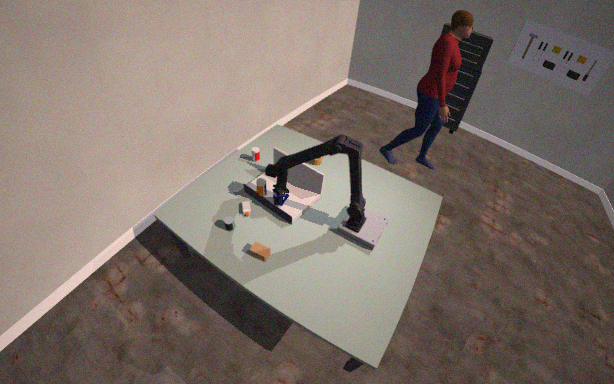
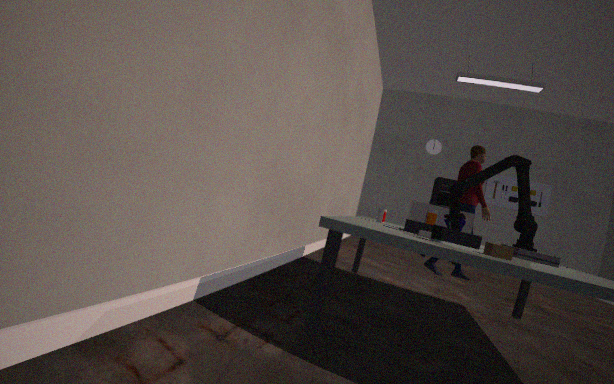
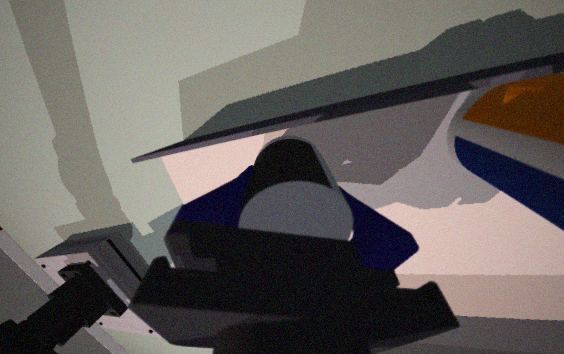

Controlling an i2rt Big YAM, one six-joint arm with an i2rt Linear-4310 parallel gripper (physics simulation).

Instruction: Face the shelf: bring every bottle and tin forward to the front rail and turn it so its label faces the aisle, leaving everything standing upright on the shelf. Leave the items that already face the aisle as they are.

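Pixels of known places: gripper, between the fingertips: [image 1: 279,203]; arm's base, origin of its link: [image 1: 355,222] [image 2: 523,249] [image 3: 97,287].
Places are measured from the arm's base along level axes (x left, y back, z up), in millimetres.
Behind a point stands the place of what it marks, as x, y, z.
The shelf [image 1: 301,212] @[96, -306, -23] has a low dark front rail [image 1: 280,214] @[176, -400, -31] [image 2: 462,238] @[175, -408, -19] [image 3: 380,98] @[164, -514, -1] and an upright back panel [image 1: 306,176] @[-104, -405, 62]. My gripper [image 1: 281,198] @[128, -441, -2] [image 2: 455,223] @[128, -441, -2] [image 3: 287,177] @[128, -441, -2] points down inside the shelf, shut on a round tin or bottle [image 3: 300,212] @[133, -464, 59] with a grey top and a black patch on its rail side. The blue fingers flank it; its lower part is hidden, so I cannot tell whether it touches the shelf floor. A bottle or tin [image 1: 261,187] @[142, -563, 68] [image 2: 431,218] @[151, -584, 46] [image 3: 525,106] @[145, -563, 27] with orange and blue areas stands upright near the rail, orange towards it, apart from the fingers.
On the table outside the shelf are a red-and-white can [image 1: 256,154] @[-138, -841, 14] [image 2: 384,216] @[-138, -842, -5], a small white-and-orange item [image 1: 246,208] @[263, -587, -25], a dark can [image 1: 229,223] @[428, -565, 15] and a tan block [image 1: 260,251] @[458, -324, -3] [image 2: 498,250] @[481, -350, -25]. An orange item [image 1: 316,161] @[-362, -476, -17] is behind the back panel. A person [image 1: 442,75] [image 2: 471,172] is beyond the table.
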